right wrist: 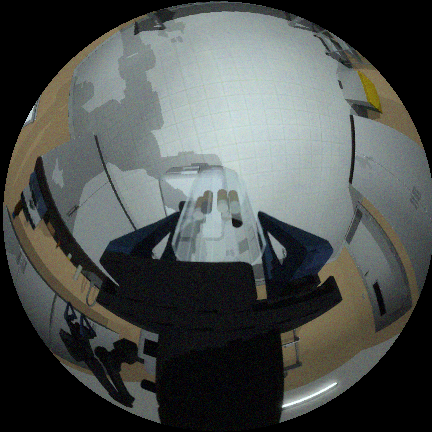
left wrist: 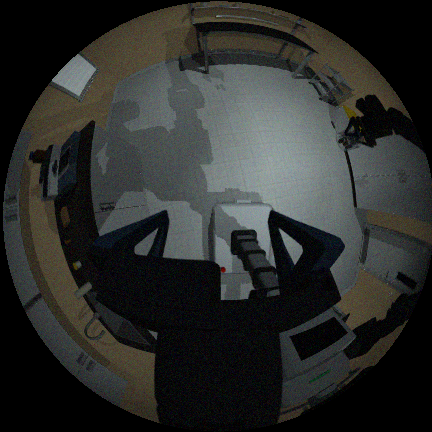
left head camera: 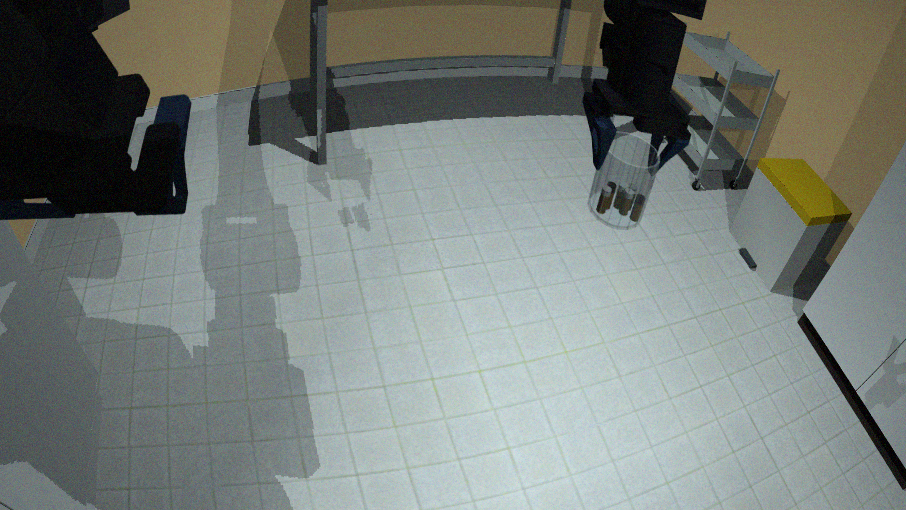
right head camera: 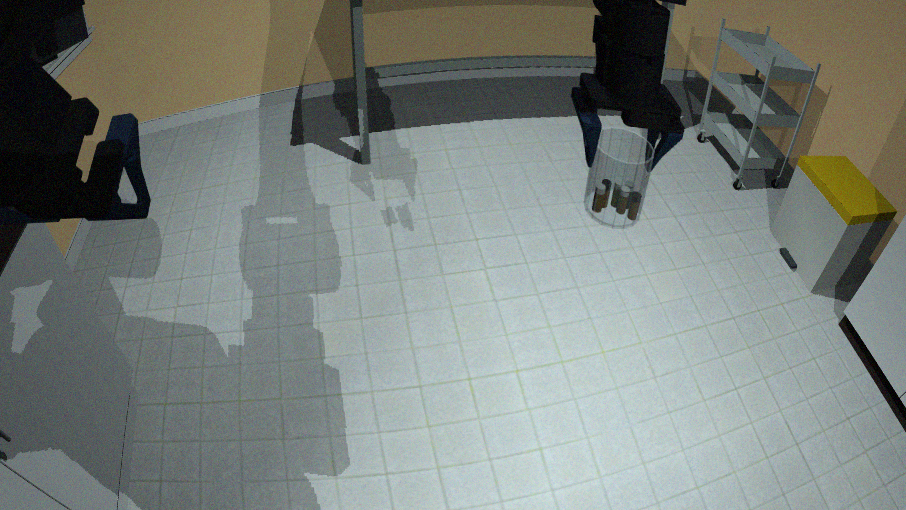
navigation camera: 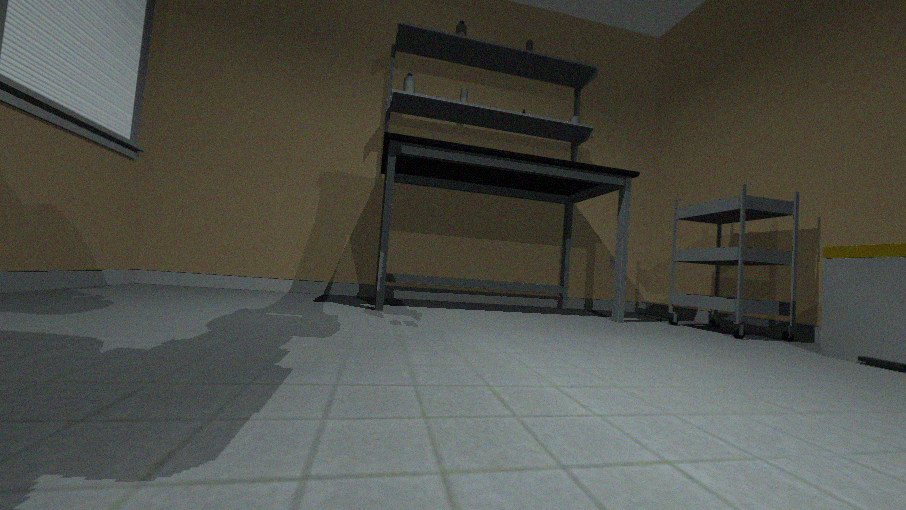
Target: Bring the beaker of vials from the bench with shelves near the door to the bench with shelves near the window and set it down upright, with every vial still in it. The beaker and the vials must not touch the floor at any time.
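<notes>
A clear glass beaker (left head camera: 641, 165) (right head camera: 635, 165) (right wrist: 187, 245) hangs roughly upright high above the floor. Several brown vials (left head camera: 624, 204) (right head camera: 621, 202) (right wrist: 223, 199) stand inside near its bottom. My right gripper (left head camera: 627, 167) (right head camera: 621, 165) (right wrist: 218, 216) is shut on the beaker, one finger on each side of its upper part. My left gripper (left wrist: 218, 215) is open and empty; its side shows at the left edge in both head views. The dark-topped bench with shelves (navigation camera: 507, 160) (left wrist: 250, 31) stands at the wall ahead, right of the window (navigation camera: 72, 69). The bench near the door is not identifiable.
Several bottles (navigation camera: 408, 84) stand on the bench's shelves. A three-tier cart (navigation camera: 703, 255) (right head camera: 783, 117) stands right of the bench. A bin with a yellow lid (left head camera: 805, 190) (right head camera: 846, 188) (navigation camera: 865, 250) is nearer, before a white cabinet (left head camera: 868, 278). A dark counter with equipment is at left in the left wrist view.
</notes>
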